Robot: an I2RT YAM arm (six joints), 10 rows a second.
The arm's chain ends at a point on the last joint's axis. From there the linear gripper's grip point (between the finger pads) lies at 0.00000 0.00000 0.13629 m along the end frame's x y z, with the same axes.
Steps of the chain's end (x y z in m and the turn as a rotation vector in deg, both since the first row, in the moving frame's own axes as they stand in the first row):
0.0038 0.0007 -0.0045 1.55 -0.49 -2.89
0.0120 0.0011 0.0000 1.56 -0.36 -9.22
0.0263 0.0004 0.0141 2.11 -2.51 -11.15
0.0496 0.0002 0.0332 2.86 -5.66 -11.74
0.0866 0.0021 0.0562 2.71 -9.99 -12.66
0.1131 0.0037 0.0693 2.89 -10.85 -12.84
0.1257 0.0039 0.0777 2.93 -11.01 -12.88
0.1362 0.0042 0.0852 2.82 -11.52 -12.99
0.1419 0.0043 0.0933 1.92 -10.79 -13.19
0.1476 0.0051 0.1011 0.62 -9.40 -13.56
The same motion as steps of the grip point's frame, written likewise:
0.0025 -0.0030 -0.0046 1.55 -0.49 -2.89
0.0108 -0.0025 -0.0001 1.56 -0.36 -9.22
0.0199 -0.0040 0.0139 2.11 -2.51 -11.15
0.0356 -0.0052 0.0324 2.86 -5.66 -11.74
0.0625 -0.0017 0.0540 2.71 -9.99 -12.66
0.0869 -0.0002 0.0667 2.89 -10.85 -12.84
0.0991 0.0000 0.0750 2.93 -11.01 -12.88
0.1085 0.0007 0.0823 2.82 -11.52 -12.99
0.1161 0.0027 0.0908 1.92 -10.79 -13.19
0.1254 0.0063 0.0993 0.62 -9.40 -13.56

